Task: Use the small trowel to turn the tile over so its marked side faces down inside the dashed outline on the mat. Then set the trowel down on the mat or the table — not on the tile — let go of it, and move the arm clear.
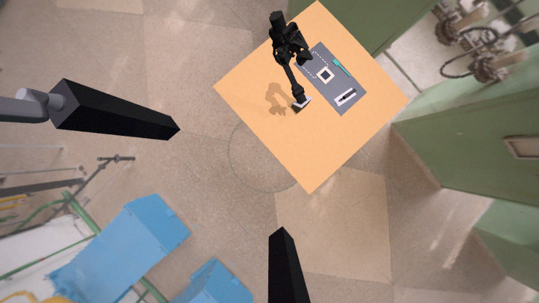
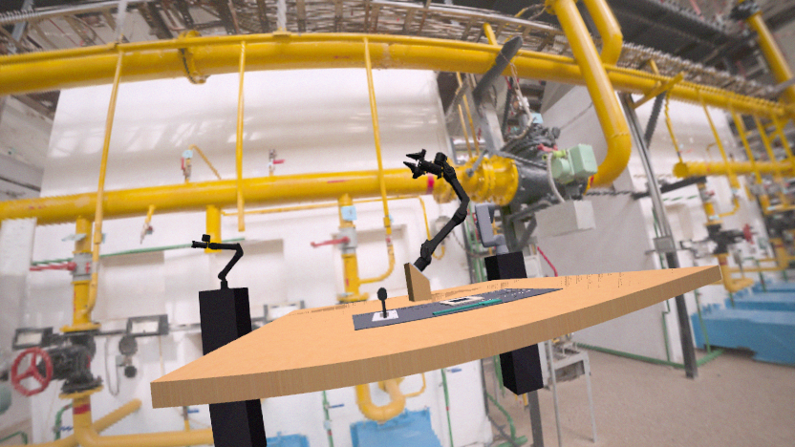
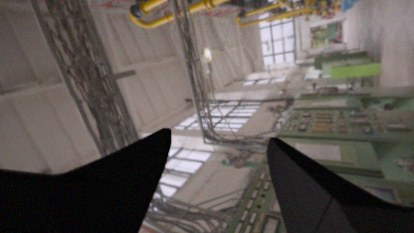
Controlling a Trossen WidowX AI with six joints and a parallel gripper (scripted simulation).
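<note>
The small trowel lies 46 cm ahead of my gripper tip, 24 cm to the right of it and 70 cm below it. Round my gripper tip: grey mat: 49 cm ahead, 2 cm to the right, 76 cm below; then teal trowel: 62 cm ahead, 1 cm to the left, 73 cm below; then tile: 46 cm ahead, 2 cm to the left, 73 cm below.
</note>
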